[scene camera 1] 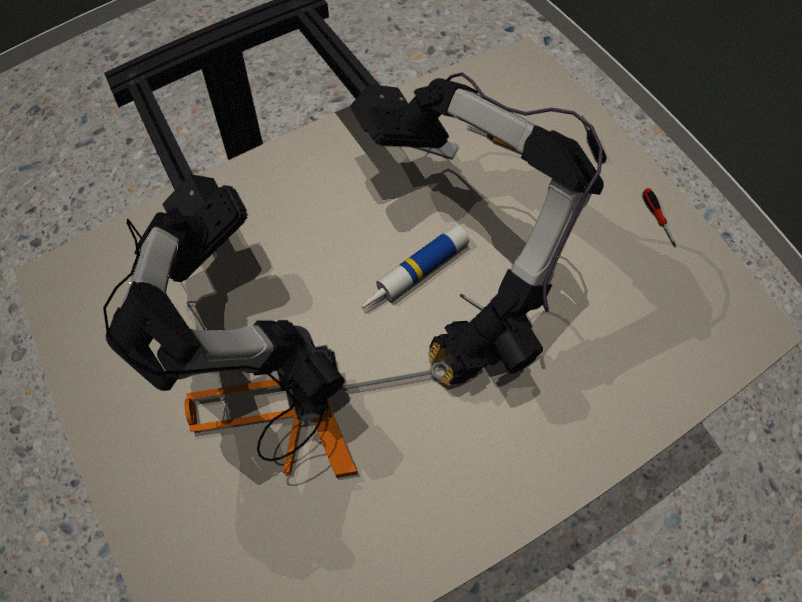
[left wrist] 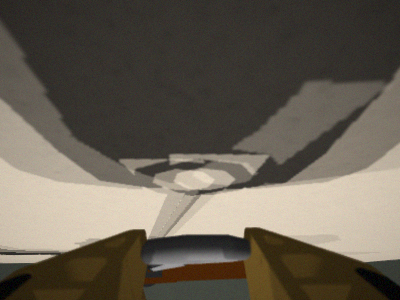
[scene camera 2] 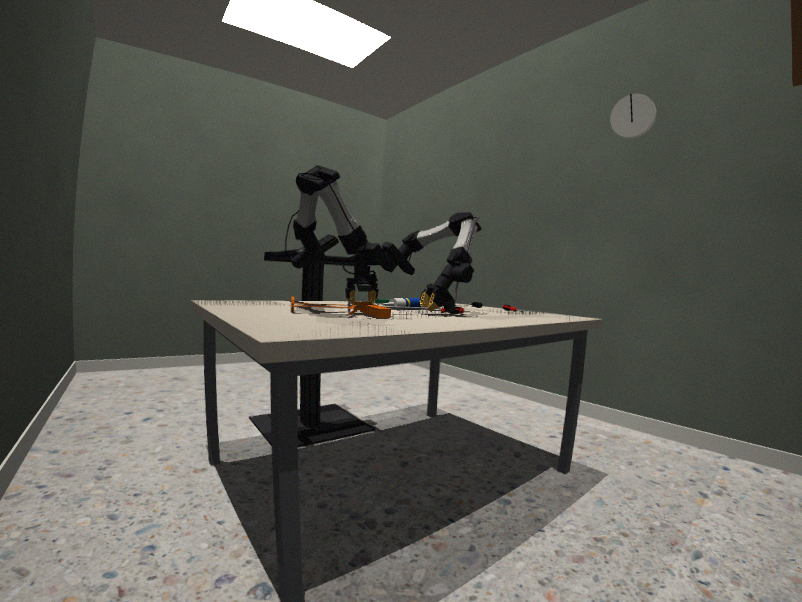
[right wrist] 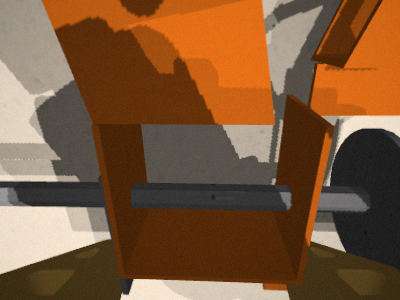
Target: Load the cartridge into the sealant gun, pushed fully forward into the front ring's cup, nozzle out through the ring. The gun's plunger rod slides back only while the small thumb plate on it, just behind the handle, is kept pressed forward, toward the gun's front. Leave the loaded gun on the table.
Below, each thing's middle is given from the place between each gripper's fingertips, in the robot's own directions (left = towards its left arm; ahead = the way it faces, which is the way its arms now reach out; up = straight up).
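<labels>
The cartridge point(scene camera 1: 413, 269) is 90 mm to the left of my left hand point(scene camera 1: 437, 372) and 220 mm behind it. As for the plunger rod point(right wrist: 356, 196), my left hand is 130 mm to the left of it and 50 mm beyond it.
From my right hand, the cartridge is 31 cm to the left, 10 cm behind and 1 cm below. My right hand itself is 9 cm to the right of the plunger rod and 6 cm short of it, and it is 1 cm higher than the rod.
</labels>
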